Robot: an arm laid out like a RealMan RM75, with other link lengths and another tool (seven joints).
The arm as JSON. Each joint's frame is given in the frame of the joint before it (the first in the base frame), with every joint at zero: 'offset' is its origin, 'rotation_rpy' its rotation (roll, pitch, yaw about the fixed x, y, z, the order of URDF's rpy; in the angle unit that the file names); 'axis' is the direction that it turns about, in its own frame. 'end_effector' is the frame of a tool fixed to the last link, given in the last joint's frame.
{
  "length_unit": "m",
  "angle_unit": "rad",
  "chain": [
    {
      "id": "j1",
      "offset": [
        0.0,
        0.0,
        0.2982
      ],
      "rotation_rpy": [
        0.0,
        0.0,
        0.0
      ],
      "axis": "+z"
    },
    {
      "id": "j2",
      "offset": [
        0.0,
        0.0,
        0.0
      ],
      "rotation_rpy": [
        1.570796,
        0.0,
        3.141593
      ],
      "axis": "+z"
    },
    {
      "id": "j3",
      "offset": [
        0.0,
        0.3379,
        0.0
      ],
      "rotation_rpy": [
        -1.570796,
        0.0,
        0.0
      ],
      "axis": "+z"
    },
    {
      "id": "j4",
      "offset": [
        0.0,
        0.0,
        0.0
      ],
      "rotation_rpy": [
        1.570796,
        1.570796,
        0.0
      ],
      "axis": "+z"
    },
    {
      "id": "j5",
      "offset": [
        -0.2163,
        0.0,
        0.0
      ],
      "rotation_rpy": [
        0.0,
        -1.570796,
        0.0
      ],
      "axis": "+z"
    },
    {
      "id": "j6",
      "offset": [
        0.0,
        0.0,
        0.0
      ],
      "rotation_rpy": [
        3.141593,
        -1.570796,
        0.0
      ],
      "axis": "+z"
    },
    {
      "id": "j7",
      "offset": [
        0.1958,
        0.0,
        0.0
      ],
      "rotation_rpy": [
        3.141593,
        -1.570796,
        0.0
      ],
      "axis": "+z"
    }
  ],
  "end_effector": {
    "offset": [
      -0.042,
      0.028,
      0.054
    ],
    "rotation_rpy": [
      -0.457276,
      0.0,
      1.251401
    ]
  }
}
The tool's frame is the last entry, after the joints.
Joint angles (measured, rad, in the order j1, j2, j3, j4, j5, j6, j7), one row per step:
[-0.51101, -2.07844, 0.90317, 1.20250, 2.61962, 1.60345, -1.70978]
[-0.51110, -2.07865, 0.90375, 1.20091, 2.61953, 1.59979, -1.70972]
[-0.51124, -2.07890, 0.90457, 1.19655, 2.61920, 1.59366, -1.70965]
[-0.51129, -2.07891, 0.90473, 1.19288, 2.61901, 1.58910, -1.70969]
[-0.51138, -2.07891, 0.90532, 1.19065, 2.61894, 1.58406, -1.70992]
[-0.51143, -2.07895, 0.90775, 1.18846, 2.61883, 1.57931, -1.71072]
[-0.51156, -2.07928, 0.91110, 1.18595, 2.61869, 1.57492, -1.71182]
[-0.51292, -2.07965, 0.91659, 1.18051, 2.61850, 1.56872, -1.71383]
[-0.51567, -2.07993, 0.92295, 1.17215, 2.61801, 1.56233, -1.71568]
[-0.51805, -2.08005, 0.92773, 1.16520, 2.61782, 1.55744, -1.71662]
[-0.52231, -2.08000, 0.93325, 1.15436, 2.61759, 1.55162, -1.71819]
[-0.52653, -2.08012, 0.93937, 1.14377, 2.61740, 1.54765, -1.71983]
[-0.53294, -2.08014, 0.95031, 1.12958, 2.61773, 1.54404, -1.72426]
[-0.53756, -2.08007, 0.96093, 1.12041, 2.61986, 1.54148, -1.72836]
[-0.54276, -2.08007, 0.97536, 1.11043, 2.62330, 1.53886, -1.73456]
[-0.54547, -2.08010, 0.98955, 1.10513, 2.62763, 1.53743, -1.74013]
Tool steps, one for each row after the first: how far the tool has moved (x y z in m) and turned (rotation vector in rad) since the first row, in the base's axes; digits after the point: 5 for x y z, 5 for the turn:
[-0.00018, 0.00052, -0.00019, 0.00183, 0.00037, -0.00036]
[-0.00075, 0.00108, -0.00085, 0.00403, 0.00026, 0.00026]
[-0.00136, 0.00141, -0.00127, 0.00584, 0.00003, 0.00140]
[-0.00175, 0.00213, -0.00133, 0.00873, 0.00068, 0.00138]
[-0.00199, 0.00268, -0.00173, 0.01016, 0.00186, 0.00106]
[-0.00209, 0.00305, -0.00255, 0.01031, 0.00287, 0.00079]
[-0.00198, 0.00364, -0.00422, 0.00895, 0.00397, 0.00059]
[-0.00162, 0.00427, -0.00667, 0.00529, 0.00436, 0.00031]
[-0.00137, 0.00477, -0.00859, 0.00207, 0.00486, -0.00011]
[-0.00094, 0.00541, -0.01132, -0.00302, 0.00466, 0.00027]
[-0.00037, 0.00559, -0.01437, -0.01019, 0.00431, 0.00083]
[0.00071, 0.00546, -0.01884, -0.02270, 0.00500, 0.00222]
[0.00134, 0.00528, -0.02193, -0.03306, 0.00891, 0.00252]
[0.00197, 0.00479, -0.02557, -0.04621, 0.01530, 0.00322]
[0.00207, 0.00395, -0.02811, -0.05757, 0.02377, 0.00316]

